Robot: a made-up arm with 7 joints. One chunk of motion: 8 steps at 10 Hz.
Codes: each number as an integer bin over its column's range. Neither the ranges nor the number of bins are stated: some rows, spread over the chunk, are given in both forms.
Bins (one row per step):
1: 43 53 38 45 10 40
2: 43 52 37 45 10 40
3: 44 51 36 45 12 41
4: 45 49 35 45 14 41
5: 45 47 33 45 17 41
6: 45 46 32 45 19 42
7: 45 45 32 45 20 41
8: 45 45 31 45 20 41
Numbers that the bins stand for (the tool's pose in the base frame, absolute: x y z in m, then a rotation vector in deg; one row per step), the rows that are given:
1: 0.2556 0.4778 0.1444 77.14 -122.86 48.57
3: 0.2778 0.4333 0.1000 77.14 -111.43 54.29
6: 0.3000 0.3222 0.0111 77.14 -71.43 60.00
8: 0.3000 0.3000 -0.0111 77.14 -65.71 54.29
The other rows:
2: 0.2556 0.4556 0.1222 77.14 -122.86 48.57
4: 0.3000 0.3889 0.0778 77.14 -100.00 54.29
5: 0.3000 0.3444 0.0333 77.14 -82.86 54.29
7: 0.3000 0.3000 0.0111 77.14 -65.71 54.29

